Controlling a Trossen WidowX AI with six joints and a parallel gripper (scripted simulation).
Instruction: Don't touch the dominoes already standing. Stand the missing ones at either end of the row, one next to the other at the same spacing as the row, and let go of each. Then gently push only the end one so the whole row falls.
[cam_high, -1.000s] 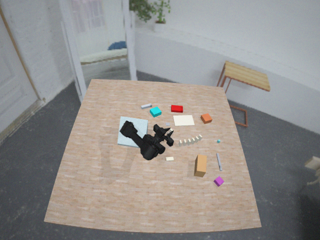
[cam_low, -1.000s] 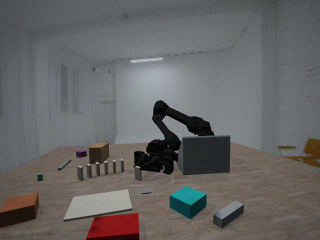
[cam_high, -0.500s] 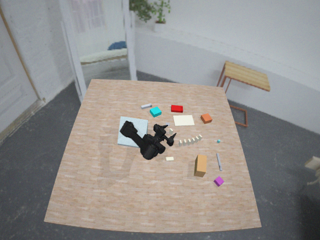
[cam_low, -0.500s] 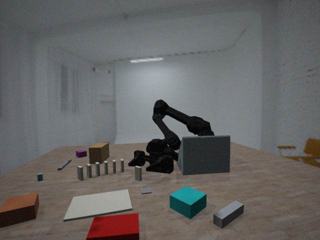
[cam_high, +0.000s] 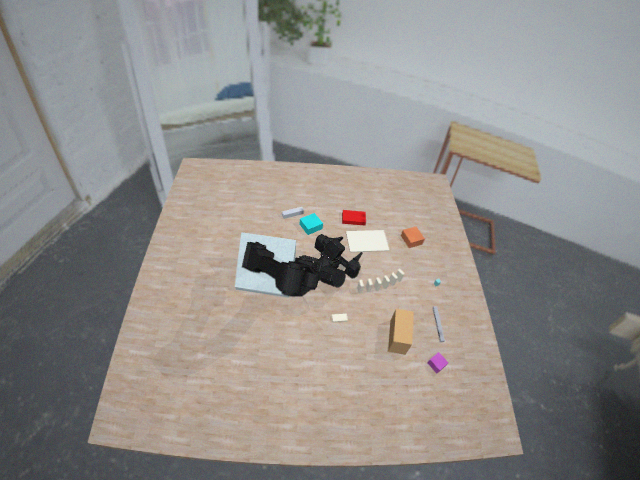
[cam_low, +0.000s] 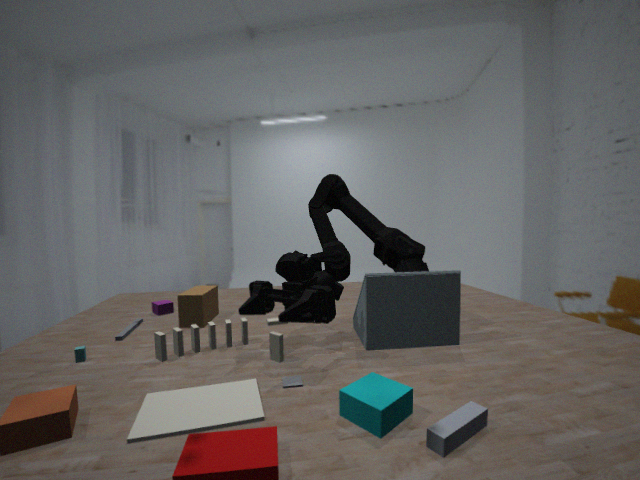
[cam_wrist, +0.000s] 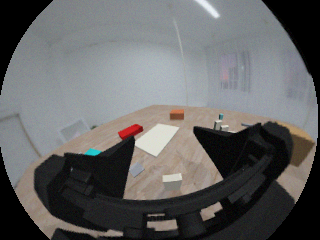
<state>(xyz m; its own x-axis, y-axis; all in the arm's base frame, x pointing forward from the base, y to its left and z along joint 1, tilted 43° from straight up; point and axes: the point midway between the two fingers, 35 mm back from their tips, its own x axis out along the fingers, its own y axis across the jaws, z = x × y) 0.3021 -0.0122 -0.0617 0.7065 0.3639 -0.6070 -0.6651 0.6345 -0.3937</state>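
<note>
My gripper tip is 5 cm past the small grey tile, 6 cm to the right of it and 9 cm above it. From my gripper tip the other things lie so: red block: 4 cm ahead, 22 cm to the left, 8 cm below; orange block: 27 cm ahead, 11 cm to the left, 8 cm below; cream plate: 8 cm ahead, 10 cm to the left, 9 cm below.
</note>
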